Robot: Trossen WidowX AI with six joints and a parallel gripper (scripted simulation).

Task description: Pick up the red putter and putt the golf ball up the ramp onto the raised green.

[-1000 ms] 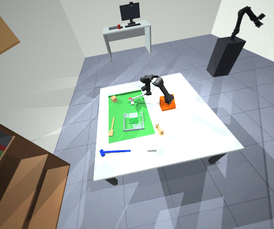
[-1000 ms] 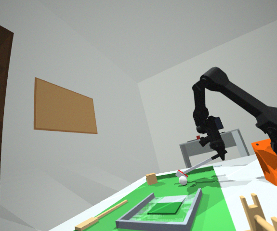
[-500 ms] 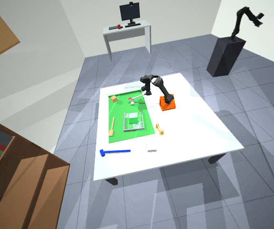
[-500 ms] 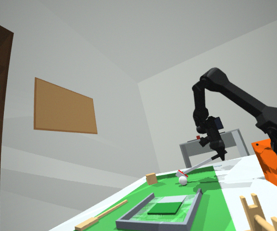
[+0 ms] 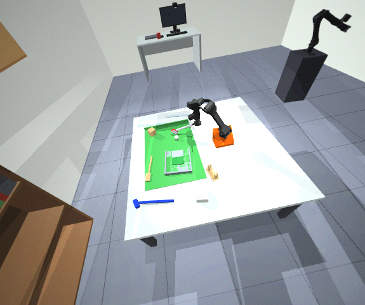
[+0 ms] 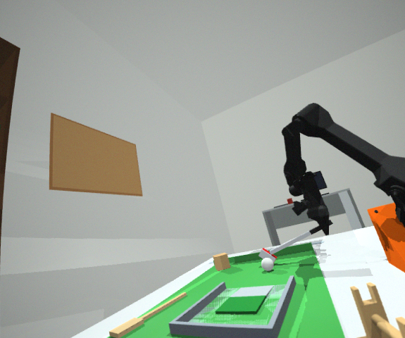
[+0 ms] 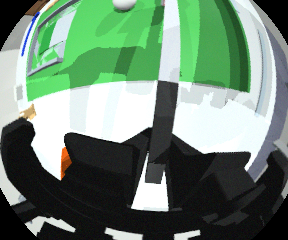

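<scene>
Now: the red putter 120 mm ahead of my gripper tip and 10 mm below it. Also, from my gripper tip: white golf ball 210 mm ahead, 80 mm to the left, 50 mm below; then wooden rack 510 mm to the left, 60 mm behind, 40 mm below; then tan cube 460 mm ahead, 40 mm to the right, 40 mm below.
</scene>
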